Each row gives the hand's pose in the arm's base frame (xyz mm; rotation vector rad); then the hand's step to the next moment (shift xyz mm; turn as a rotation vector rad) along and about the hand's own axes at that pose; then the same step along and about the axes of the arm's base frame.
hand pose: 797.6 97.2 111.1 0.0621 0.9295 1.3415
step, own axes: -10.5 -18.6 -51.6 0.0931 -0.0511 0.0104
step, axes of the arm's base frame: -15.6 -37.8 -38.1 0.0413 0.0688 -0.0703
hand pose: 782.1 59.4 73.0 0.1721 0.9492 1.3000
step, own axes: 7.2 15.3 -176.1 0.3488 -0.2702 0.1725
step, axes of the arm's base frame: -130.4 -57.2 -105.0 0.3029 0.2850 -0.2268
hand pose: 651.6 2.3 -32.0 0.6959 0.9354 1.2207
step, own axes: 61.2 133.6 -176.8 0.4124 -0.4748 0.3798
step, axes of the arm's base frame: -213.6 83.0 18.6 0.5854 0.3086 -0.3191
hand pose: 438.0 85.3 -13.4 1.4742 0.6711 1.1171
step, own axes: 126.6 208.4 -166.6 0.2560 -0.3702 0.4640
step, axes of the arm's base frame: -136.3 134.6 224.7 0.5826 0.1121 -0.2567
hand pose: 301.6 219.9 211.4 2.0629 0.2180 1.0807
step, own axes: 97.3 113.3 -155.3 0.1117 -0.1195 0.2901
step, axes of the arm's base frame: -78.9 56.0 192.5 0.3125 -0.0289 -0.1115
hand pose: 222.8 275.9 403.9 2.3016 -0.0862 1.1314
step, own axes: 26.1 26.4 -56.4 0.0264 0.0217 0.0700
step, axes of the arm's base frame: -31.1 11.8 58.8 0.0601 -0.0494 -0.0040
